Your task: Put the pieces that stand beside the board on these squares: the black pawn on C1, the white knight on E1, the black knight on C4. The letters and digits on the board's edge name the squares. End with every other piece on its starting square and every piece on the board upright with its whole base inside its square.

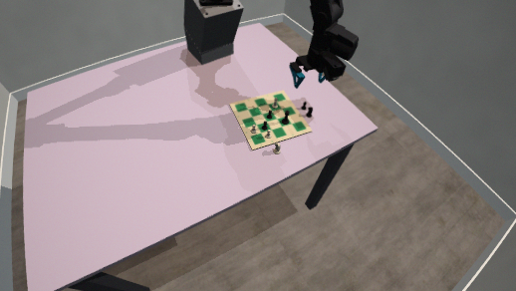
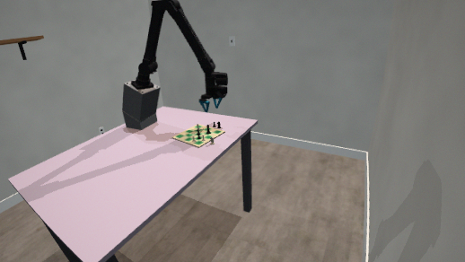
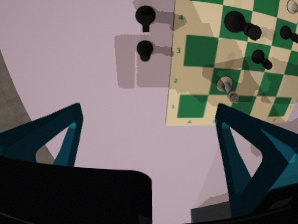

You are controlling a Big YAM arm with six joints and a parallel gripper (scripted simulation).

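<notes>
My hand is 10 cm above the black knight, 4 cm short of it and 1 cm to the right of it. Also, from my hand: white knight (16 cm to the right, 16 cm ahead, 10 cm below); chessboard (14 cm to the right, 11 cm below, 2 cm ahead).
</notes>
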